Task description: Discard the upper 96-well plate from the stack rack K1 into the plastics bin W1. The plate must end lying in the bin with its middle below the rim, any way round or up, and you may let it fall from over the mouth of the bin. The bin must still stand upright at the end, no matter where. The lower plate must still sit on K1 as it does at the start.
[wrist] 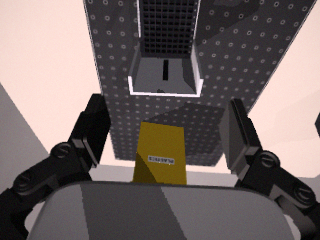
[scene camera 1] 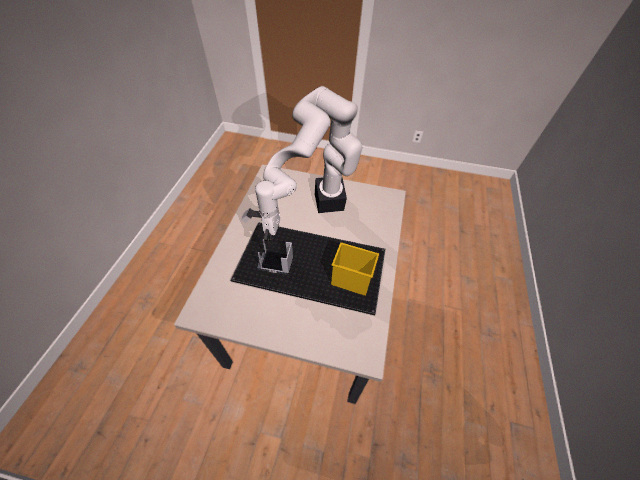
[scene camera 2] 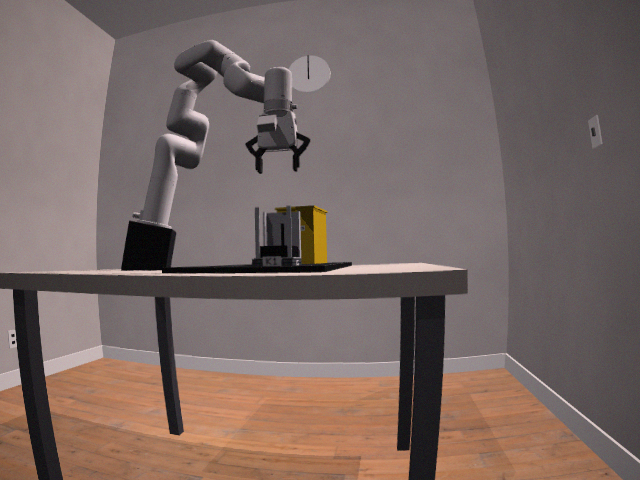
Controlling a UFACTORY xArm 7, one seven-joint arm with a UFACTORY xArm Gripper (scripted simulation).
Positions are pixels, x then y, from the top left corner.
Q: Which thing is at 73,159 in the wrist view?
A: My gripper.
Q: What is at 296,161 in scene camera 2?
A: My gripper.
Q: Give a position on a yellow bin W1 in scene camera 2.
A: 312,218
